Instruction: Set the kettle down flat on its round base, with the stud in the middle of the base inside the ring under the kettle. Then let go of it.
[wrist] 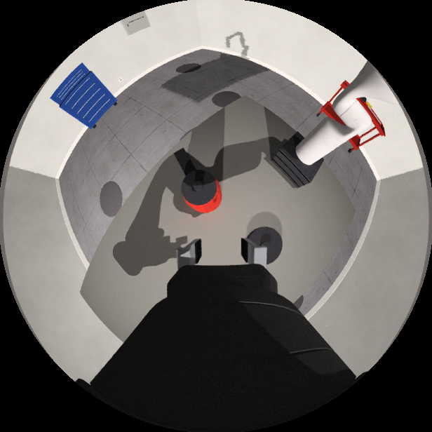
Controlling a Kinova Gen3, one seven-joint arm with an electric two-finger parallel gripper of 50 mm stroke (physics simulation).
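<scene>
The kettle (212, 199) has a red body and a dark round top, with a dark bar sticking out toward the upper left. It is left of the middle of the view, apart from the base. The round dark base (273, 239) lies at the lower right, behind the right finger, which hides part of it and part of its stud. My gripper (220, 246) is open and empty, below and between the kettle and the base in the view. The kettle's underside and its ring are hidden.
The arm's black stepped mount (295, 167) and white lower arm (327, 137) stand at the upper right. A red frame (378, 120) is beyond them. A blue slatted object (84, 97) is at the upper left. The arm's shadow lies across the grey table (165, 295).
</scene>
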